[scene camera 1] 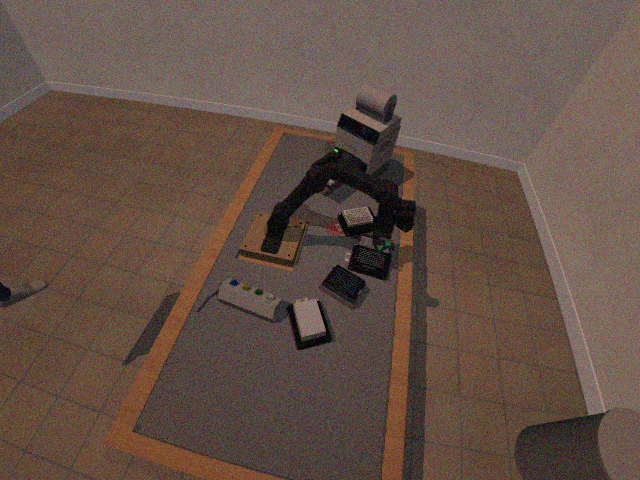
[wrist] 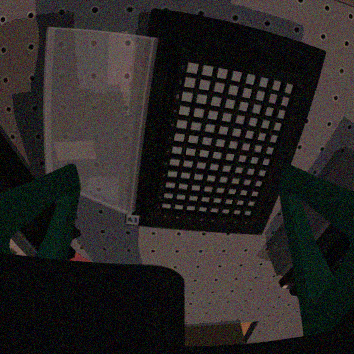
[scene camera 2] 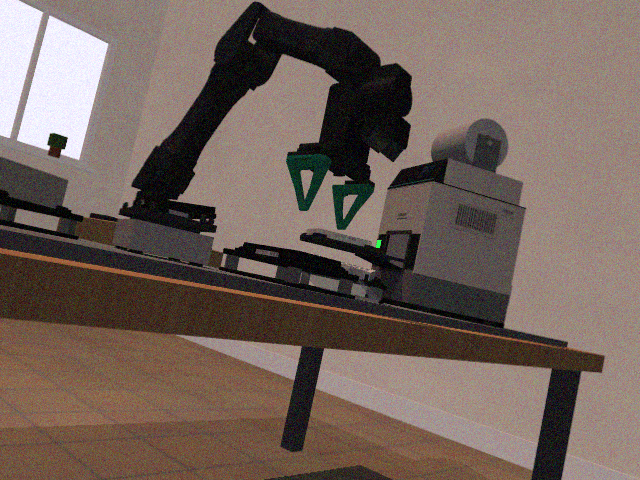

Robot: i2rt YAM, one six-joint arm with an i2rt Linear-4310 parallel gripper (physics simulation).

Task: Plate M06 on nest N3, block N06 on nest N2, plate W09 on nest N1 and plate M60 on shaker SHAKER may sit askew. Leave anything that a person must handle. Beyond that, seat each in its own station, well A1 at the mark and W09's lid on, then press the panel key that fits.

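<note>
A black well plate [scene camera 1: 369,259] [scene camera 2: 289,256] [wrist: 220,45] sits near the table's right edge, with an A1 tag [wrist: 132,219] by its lower left corner in the wrist view. A clear lid [wrist: 95,115] lies off the plate, along its left side. My gripper [scene camera 1: 383,245] [scene camera 2: 323,218] [wrist: 179,175] is open and empty above this plate. A white gridded piece [scene camera 1: 357,215] [scene camera 2: 338,236] is on a black holder behind it. Another black plate [scene camera 1: 343,282] rests on a grey base [scene camera 2: 162,241]. A plain white piece [scene camera 1: 310,317] stands on a black nest. Plate names are not readable.
A key panel [scene camera 1: 248,303] has blue, yellow, green and white keys. The arm stands on a tan box [scene camera 1: 266,253]. A tall instrument [scene camera 1: 368,135] [scene camera 2: 460,222] with a green light stands at the far end. A red patch [scene camera 1: 334,228] lies by the rear holder.
</note>
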